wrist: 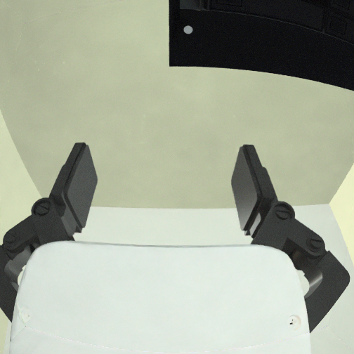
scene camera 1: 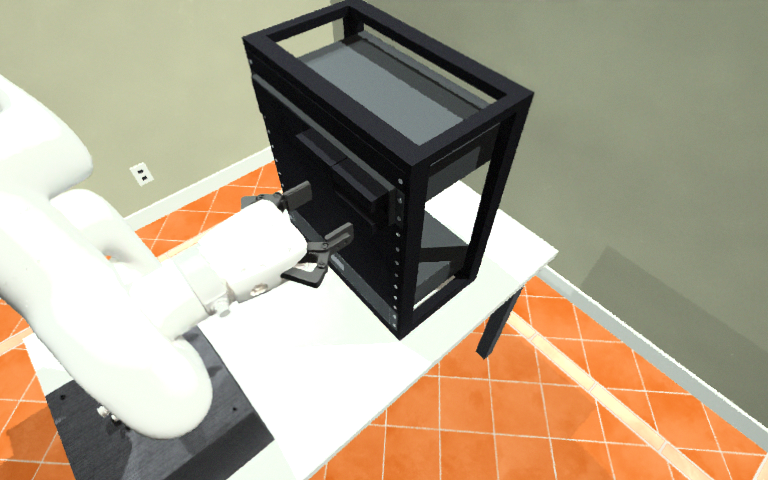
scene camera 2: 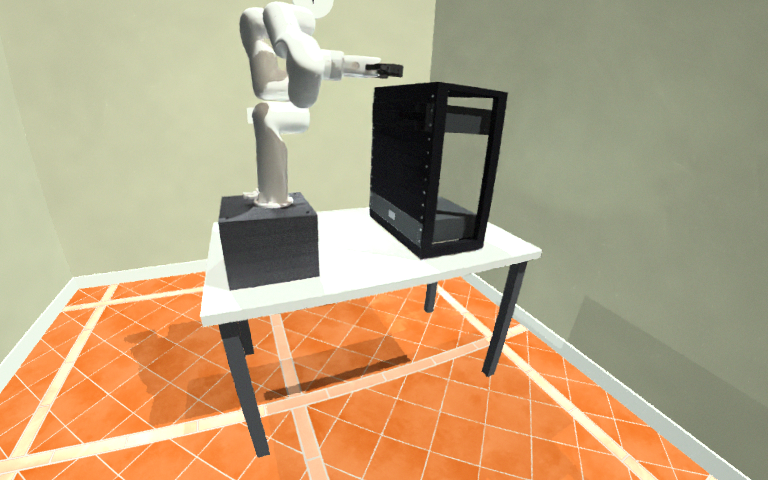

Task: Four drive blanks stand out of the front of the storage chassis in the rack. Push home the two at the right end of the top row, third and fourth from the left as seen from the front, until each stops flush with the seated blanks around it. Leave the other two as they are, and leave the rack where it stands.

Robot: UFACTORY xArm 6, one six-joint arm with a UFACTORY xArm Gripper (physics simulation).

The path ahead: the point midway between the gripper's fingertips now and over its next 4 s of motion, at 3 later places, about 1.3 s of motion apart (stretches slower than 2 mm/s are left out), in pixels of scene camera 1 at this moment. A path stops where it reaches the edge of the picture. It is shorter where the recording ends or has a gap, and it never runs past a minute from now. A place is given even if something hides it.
My gripper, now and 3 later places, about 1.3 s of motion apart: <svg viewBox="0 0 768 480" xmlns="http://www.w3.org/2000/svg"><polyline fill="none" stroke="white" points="330,209 295,184 303,179 302,185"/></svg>
